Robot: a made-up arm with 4 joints.
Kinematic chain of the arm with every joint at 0, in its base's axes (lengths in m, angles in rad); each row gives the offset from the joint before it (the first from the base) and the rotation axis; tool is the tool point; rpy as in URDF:
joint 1: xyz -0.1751 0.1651 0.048 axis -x
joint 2: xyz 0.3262 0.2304 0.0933 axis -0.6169 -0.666 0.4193
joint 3: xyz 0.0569 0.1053 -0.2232 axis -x
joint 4: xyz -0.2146 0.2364 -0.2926 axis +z
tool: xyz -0.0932 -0.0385 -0.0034 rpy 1.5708 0 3.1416
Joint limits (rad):
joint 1: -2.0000..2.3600
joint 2: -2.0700..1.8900
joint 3: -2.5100..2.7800
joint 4: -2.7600..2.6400
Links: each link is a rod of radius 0.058 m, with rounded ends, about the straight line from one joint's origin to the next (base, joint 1, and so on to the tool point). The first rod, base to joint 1, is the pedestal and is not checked.
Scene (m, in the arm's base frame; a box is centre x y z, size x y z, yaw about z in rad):
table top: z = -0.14
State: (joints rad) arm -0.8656 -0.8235 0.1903 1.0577
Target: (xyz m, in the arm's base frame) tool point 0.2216 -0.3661 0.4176
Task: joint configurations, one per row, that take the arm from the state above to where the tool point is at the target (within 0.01 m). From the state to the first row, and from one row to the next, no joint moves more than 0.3 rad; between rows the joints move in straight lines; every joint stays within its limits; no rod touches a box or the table.
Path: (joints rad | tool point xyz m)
1: -1.0277 -0.8501 -0.0867 1.0651 | -0.0700 0.6201 0.6599
2: -1.1897 -0.8767 -0.3636 1.0725 | -0.0099 0.4549 0.7822
3: -1.3518 -0.9033 -0.6406 1.0799 | 0.0521 0.2538 0.8394
4: -1.5138 -0.9300 -0.9176 1.0873 | 0.1110 0.0448 0.8225
5: -1.6759 -0.9566 -1.1945 1.0947 | 0.1617 -0.1430 0.7349
6: -1.8379 -0.9832 -1.4715 1.1021 | 0.1997 -0.2851 0.5920
7: -2.0000 -1.0098 -1.7484 1.1095 | 0.2216 -0.3661 0.4176

